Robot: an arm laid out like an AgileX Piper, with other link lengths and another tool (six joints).
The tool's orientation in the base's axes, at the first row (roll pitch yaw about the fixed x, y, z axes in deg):
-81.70 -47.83 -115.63
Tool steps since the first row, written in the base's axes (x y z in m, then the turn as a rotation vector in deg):
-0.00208 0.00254 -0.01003 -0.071 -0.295 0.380
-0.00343 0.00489 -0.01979 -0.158 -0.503 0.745
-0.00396 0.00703 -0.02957 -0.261 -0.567 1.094
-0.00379 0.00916 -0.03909 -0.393 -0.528 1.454
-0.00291 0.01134 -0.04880 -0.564 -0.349 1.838
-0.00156 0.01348 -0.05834 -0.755 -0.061 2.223
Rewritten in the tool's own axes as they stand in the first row. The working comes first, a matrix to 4 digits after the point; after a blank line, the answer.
The tool's axes in the first row as the columns of a matrix, in the base's axes (used below as rounded here):
-0.2904 -0.1871 0.9384
-0.6053 -0.7237 -0.3316
0.7412 -0.6643 0.0969

-0.00837 0.00521 -0.00377 0.481 -0.026 0.068
-0.01663 0.01025 -0.00676 0.903 -0.101 0.091
-0.02502 0.01530 -0.00891 1.230 -0.268 0.049
-0.03342 0.02005 -0.01038 1.511 -0.510 -0.053
-0.04219 0.02476 -0.01122 1.737 -0.863 -0.235
-0.05095 0.02929 -0.01159 1.904 -1.291 -0.473

